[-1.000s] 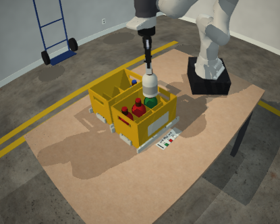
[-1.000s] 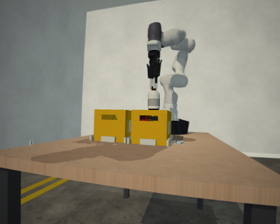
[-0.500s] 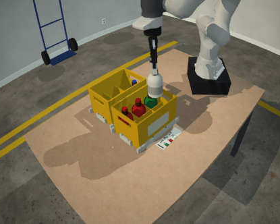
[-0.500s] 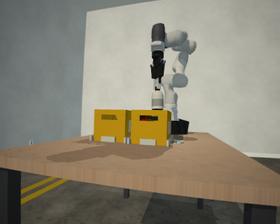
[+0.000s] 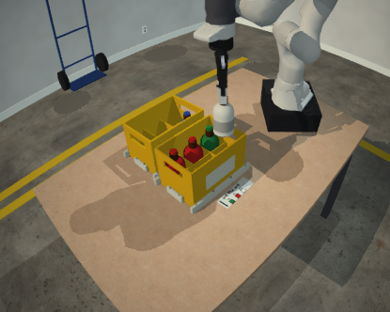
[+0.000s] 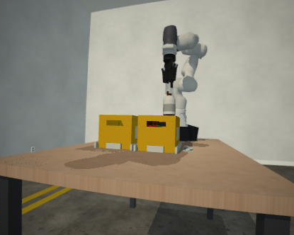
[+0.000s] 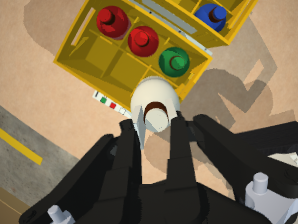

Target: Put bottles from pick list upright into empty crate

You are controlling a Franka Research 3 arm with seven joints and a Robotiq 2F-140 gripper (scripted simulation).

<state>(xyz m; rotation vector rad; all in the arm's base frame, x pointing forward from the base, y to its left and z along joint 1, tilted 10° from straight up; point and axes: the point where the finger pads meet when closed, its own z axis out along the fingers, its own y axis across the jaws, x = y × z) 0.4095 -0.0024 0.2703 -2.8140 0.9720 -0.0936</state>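
The white-capped bottle lies 8 cm below my hand. Also, from my hand: red-label bottle: 26 cm below, 9 cm ahead, 6 cm to the right; then blue-label bottle: 26 cm below, 21 cm to the right; then green bottle: 26 cm below, 7 cm to the right.
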